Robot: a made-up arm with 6 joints.
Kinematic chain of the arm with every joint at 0, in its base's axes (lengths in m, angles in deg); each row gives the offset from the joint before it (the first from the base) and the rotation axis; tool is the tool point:
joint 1: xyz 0 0 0.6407 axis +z
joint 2: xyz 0.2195 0 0 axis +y
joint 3: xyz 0 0 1.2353 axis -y
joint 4: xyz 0 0 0.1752 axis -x
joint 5: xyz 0.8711 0 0 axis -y
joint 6: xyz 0.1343 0 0 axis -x
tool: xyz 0 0 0
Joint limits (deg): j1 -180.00..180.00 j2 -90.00..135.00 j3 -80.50..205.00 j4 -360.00..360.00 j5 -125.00..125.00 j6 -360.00..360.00
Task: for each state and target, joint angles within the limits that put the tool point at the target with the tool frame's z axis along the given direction. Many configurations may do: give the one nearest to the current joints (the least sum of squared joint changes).
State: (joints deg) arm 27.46 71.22 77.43 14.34 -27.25 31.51
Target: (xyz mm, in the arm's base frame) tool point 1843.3 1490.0 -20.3 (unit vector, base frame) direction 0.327 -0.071 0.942
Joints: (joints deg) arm 39.11 111.46 88.52 -16.01 10.07 0.60
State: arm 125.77 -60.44 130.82 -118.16 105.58 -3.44
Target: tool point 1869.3 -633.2 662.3 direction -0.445 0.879 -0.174
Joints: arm 158.34 -84.38 92.70 -105.01 51.41 17.49
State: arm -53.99 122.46 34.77 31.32 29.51 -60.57
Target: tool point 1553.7 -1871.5 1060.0 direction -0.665 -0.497 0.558
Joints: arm -50.73 76.48 71.26 21.14 21.89 -76.54
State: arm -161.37 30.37 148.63 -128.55 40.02 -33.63
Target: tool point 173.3 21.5 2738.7 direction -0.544 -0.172 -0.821
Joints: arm -180.00 -5.32 99.41 -170.37 73.05 -12.87
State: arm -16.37 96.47 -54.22 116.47 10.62 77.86
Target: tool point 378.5 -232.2 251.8 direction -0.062 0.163 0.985
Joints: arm -27.74 98.55 -80.38 111.25 -13.57 61.40
